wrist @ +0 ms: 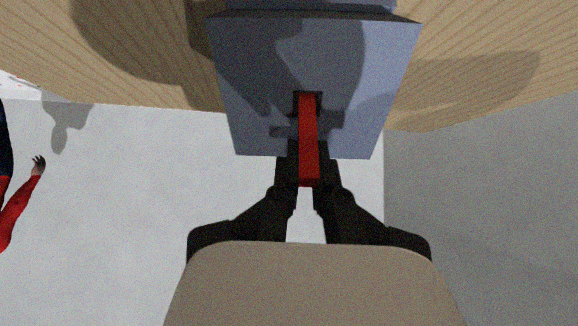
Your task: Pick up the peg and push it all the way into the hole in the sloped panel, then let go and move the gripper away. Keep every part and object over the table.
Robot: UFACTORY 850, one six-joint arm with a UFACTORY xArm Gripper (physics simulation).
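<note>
The red peg is a long square bar in the middle of the wrist view. My gripper is shut on it, with one black finger on each side. The peg's far end is at the dark square hole in the blue-grey sloped panel, and dark gaps of the hole show on both sides of it. Most of the peg's length is outside the panel. How deep the far end sits in the hole cannot be told. The fingertips are close to the panel's near edge.
The panel stands on a wood-grain table, which shows to its left and right. Shadows lie on the panel and table. Beyond the table edge are a pale floor and a grey surface at the right. Part of a figure with a red sleeve shows at the left edge.
</note>
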